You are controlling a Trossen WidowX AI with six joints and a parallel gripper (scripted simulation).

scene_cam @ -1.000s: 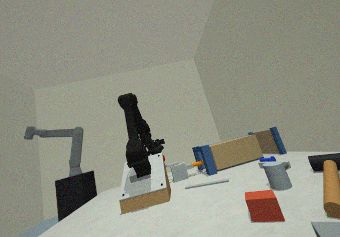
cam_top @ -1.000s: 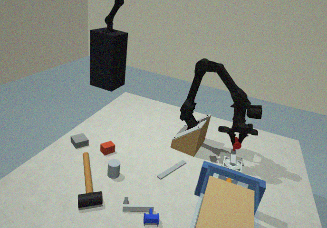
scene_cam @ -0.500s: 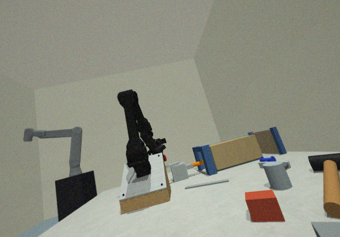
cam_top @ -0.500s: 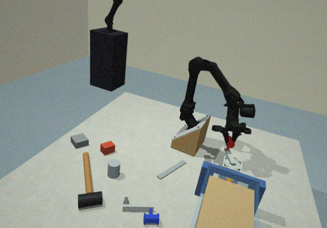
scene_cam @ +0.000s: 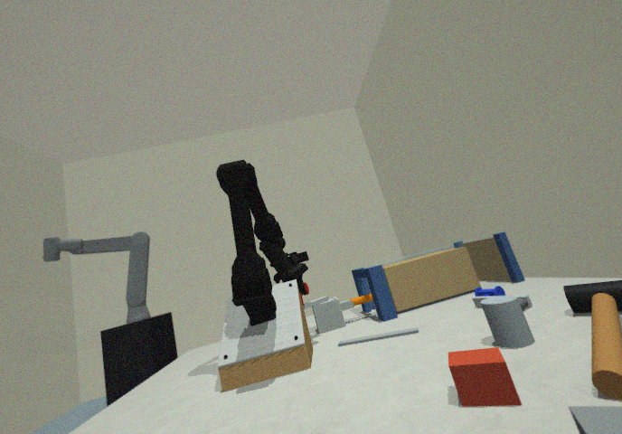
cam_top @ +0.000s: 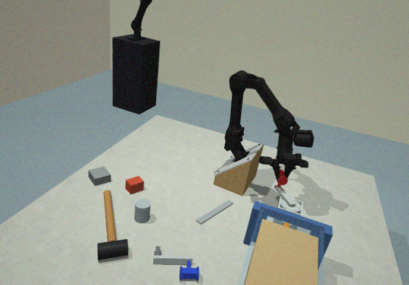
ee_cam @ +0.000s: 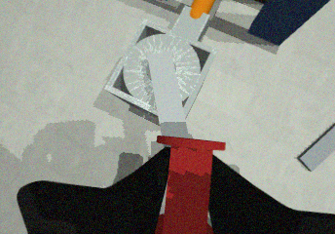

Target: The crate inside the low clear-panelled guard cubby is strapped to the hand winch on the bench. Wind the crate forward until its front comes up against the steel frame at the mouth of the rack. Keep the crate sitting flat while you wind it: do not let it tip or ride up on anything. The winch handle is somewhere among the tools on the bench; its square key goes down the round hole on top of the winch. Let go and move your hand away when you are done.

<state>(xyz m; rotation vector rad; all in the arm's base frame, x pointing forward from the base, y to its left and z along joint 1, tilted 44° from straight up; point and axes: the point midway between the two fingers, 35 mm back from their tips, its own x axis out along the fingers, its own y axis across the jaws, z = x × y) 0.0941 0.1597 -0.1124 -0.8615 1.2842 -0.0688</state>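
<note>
The blue steel frame lies 220 mm ahead of my gripper tip, 70 mm to the left of it and 30 mm below it. The rest, counted from my gripper tip: red-knobbed crank handle 30 mm below, 20 mm to the left, 10 mm ahead; then red knob 20 mm behind, 10 mm to the right; then winch 100 mm below, 50 mm to the left, 40 mm ahead.
</note>
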